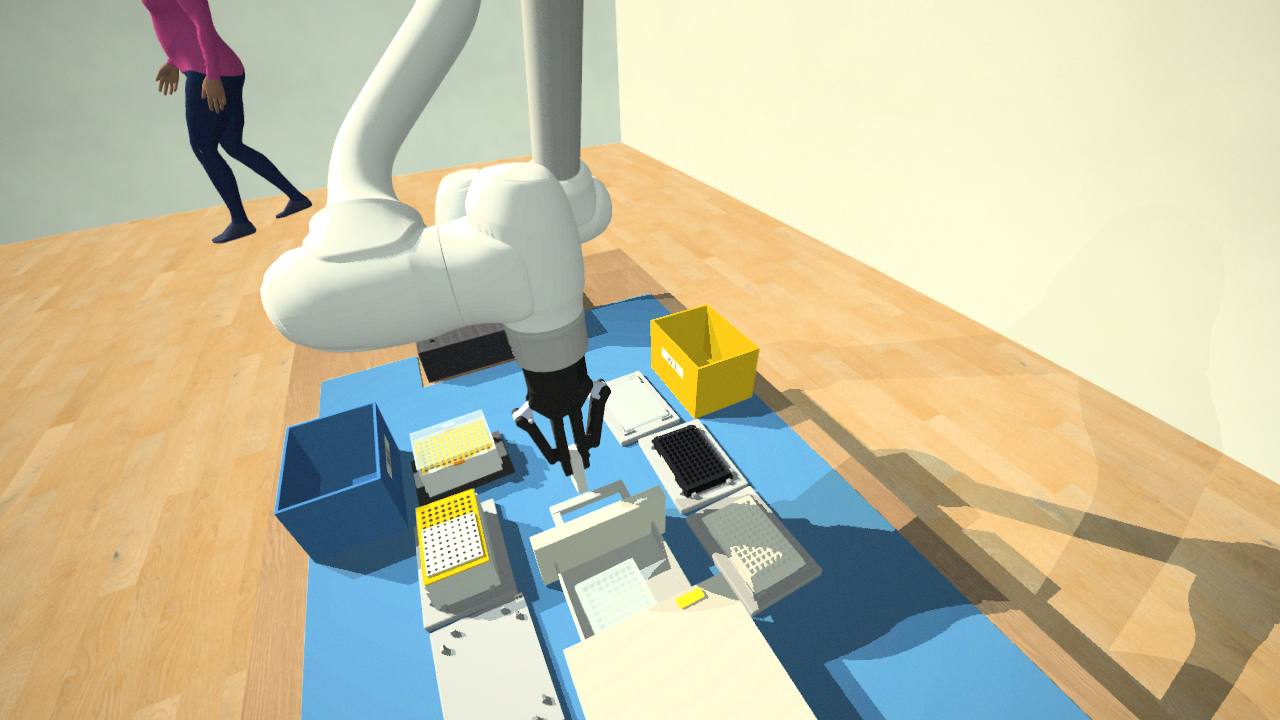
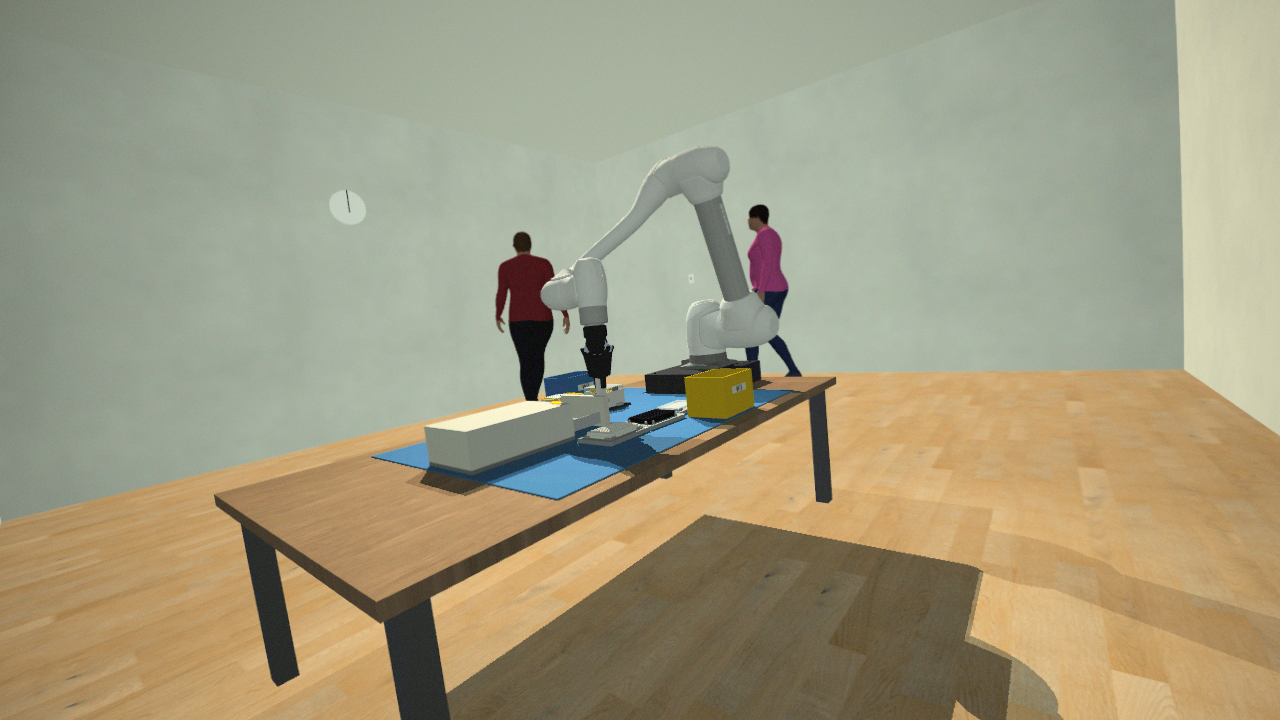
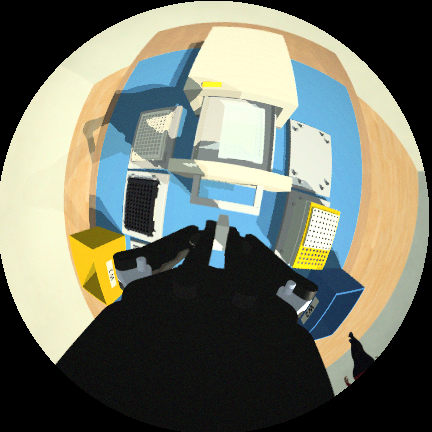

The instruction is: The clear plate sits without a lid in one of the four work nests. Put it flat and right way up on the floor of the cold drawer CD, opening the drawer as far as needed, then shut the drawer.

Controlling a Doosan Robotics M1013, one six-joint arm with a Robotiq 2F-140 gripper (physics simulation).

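Frame: origin at the arm's base, x up, y ahead, z left, level; millimetres.
Seen in the pictures: gripper, fingertip midpoint: [image 1: 580, 485] [image 3: 222, 222]; arm's base, link origin: [image 2: 708, 366].
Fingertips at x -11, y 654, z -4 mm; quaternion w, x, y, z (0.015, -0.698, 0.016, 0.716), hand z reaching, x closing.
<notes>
Offsets run from my fingertips to a thing's top centre. "spot": to the spot under its first point.
The clear plate @(dx -34, dy +182, dz -13 mm) [image 1: 615, 592] [image 3: 242, 131] lies flat inside the drawer, towards one side wall; which way up it is I cannot tell. The cold drawer's front panel [image 1: 599, 534] [image 3: 235, 172] stands out from the cream cabinet @(dx +40, dy +382, dz -3 mm) [image 1: 680, 671] [image 2: 501, 434] [image 3: 245, 60], so the drawer is partly open. Its loop handle @(spot: dx +10, dy +35, dz -24 mm) [image 1: 572, 505] [image 3: 225, 206] faces the robot base. My gripper [image 1: 579, 467] [image 2: 598, 385] [image 3: 222, 222] is shut and empty, pointing down on the robot side of the handle, with its pale tips close to the bar. Whether they touch it is unclear.
A black plate @(dx -40, dy -4, dz +195 mm) [image 1: 691, 458] [image 3: 141, 205] and a pale plate @(dx -40, dy +167, dz +193 mm) [image 1: 756, 546] [image 3: 152, 135] sit in nests on one side. A yellow-topped tip rack @(dx +11, dy +0, dz -186 mm) [image 1: 452, 537] [image 3: 318, 235] and a lidded tip box @(dx +11, dy -176, dz -157 mm) [image 1: 454, 445] stand opposite. Yellow @(dx +54, dy -185, dz +326 mm) [image 1: 729, 385] and blue @(spot: dx -62, dy -234, dz -352 mm) [image 1: 340, 483] bins flank the mat.
</notes>
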